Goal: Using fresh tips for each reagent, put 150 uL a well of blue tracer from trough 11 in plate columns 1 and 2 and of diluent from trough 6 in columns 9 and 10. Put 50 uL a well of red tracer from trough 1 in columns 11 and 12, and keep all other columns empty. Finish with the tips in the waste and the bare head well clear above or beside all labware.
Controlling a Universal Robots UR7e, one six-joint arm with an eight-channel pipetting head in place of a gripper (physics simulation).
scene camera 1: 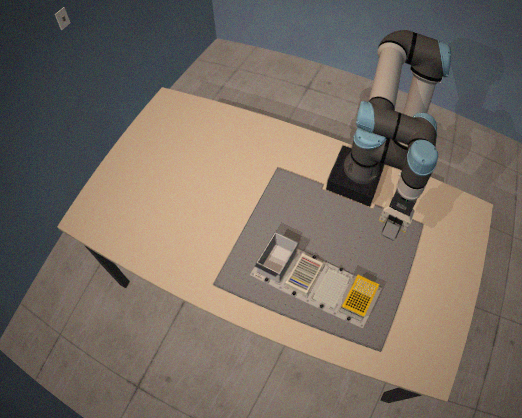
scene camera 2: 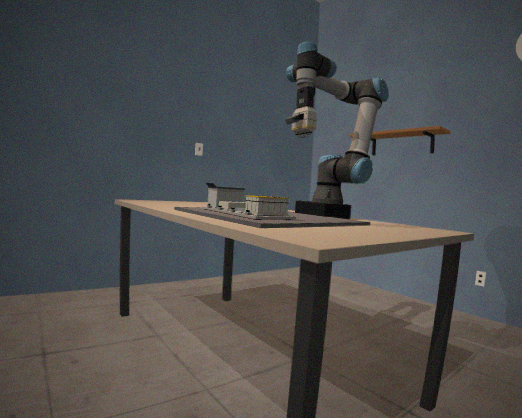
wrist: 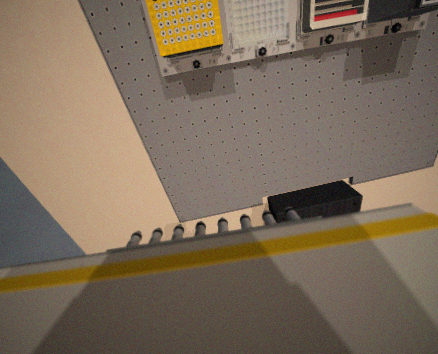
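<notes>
My pipetting head (scene camera 1: pixel 395 225) (scene camera 2: pixel 302 133) (wrist: pixel 215 229) hangs high above the back right of the dark mat, beside the labware row. Its eight nozzles look bare in the wrist view. The yellow tip rack (scene camera 1: pixel 356 312) (wrist: pixel 192 47) has dark holes toward the front and pale rings toward the robot. The plate (scene camera 1: pixel 331 287) (wrist: pixel 260 20) looks pale throughout; well contents are too small to tell. The trough block (scene camera 1: pixel 296 288) (wrist: pixel 340 24) shows red at its robot end and blue at its front end. The open waste bin (scene camera 1: pixel 269 269) (scene camera 2: pixel 226 196) stands at the left; its inside is partly hidden.
The labware stands in one row on the perforated grey mat (scene camera 1: pixel 295 195) (wrist: pixel 240 125). The black robot base (scene camera 1: pixel 352 187) (scene camera 2: pixel 322 210) (wrist: pixel 315 199) stands at the mat's back edge. A wooden wall shelf (scene camera 2: pixel 415 132) is behind the arm.
</notes>
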